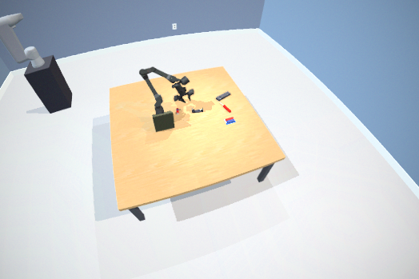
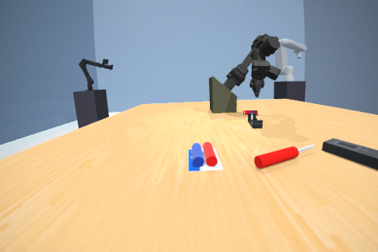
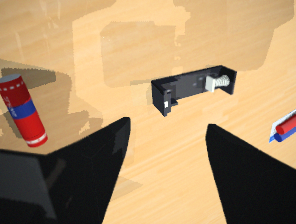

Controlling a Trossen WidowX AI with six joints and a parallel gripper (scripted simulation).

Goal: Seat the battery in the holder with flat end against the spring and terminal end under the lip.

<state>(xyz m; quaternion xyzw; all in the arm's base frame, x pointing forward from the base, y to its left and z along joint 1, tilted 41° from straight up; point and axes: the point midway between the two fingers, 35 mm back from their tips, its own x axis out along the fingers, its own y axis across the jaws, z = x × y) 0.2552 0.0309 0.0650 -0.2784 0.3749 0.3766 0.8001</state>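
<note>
My gripper tip is 100 mm past the battery, 90 mm above it and 10 mm to the right of it. Round my gripper tip: black flat bar (380 mm ahead, 80 mm below, 50 mm to the left); red-handled screwdriver (320 mm ahead, 90 mm to the right, 90 mm below).
</note>
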